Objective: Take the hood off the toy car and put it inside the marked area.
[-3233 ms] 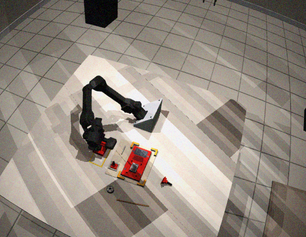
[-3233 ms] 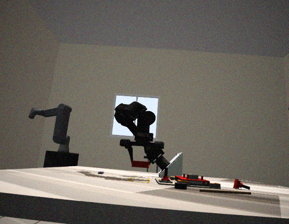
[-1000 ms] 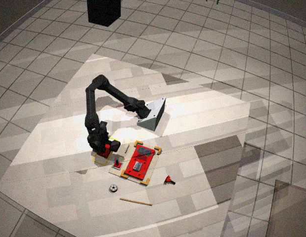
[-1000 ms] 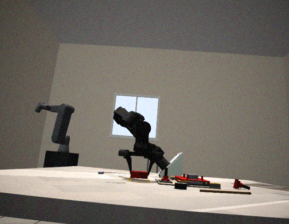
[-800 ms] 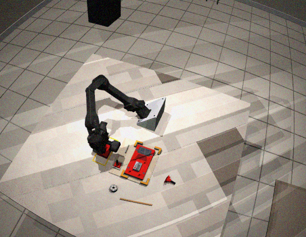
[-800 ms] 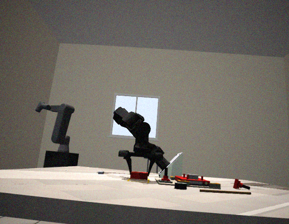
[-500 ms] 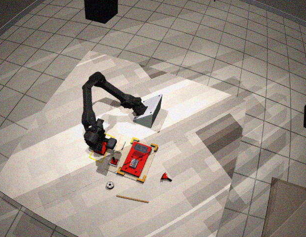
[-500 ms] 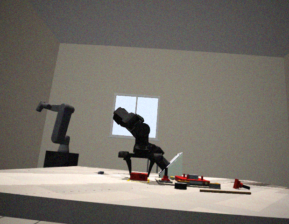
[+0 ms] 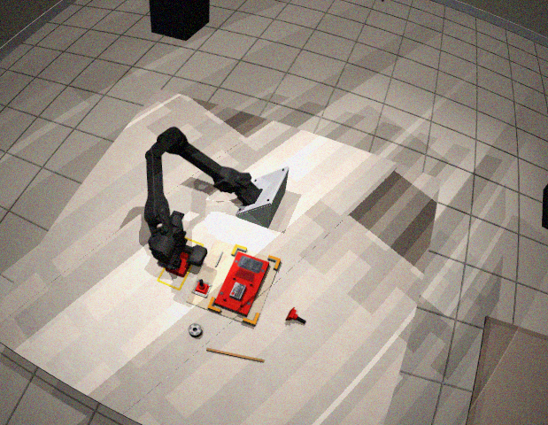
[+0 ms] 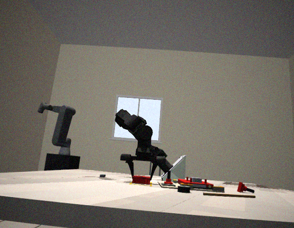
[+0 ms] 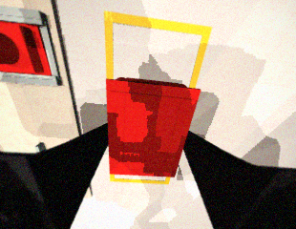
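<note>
The hood is right at my gripper tip. From my gripper tip the other things lie so: thin wooden stick (20 cm ahead, 30 cm to the left, 1 cm below).
</note>
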